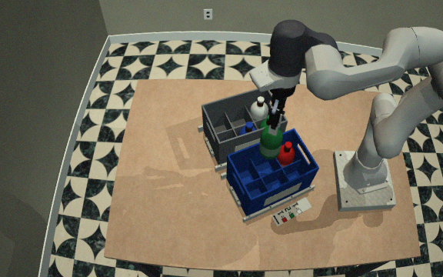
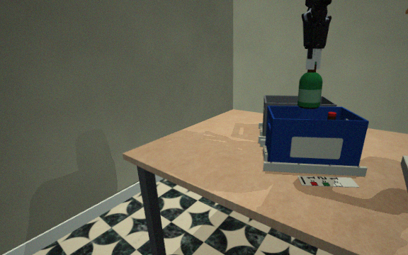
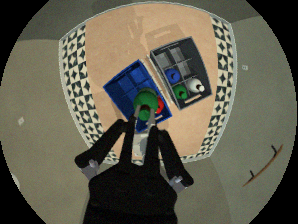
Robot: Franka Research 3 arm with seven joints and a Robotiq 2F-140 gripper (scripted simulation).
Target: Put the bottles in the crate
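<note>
My gripper is now 26 cm above the blue crate, 4 cm to the right of it and 2 cm past it. Round my hand: red bottle 26 cm below, 7 cm behind, 4 cm to the right; grey crate 26 cm below, 17 cm to the right, 8 cm ahead; blue bottle 26 cm below, 12 cm to the right, 7 cm ahead.
</note>
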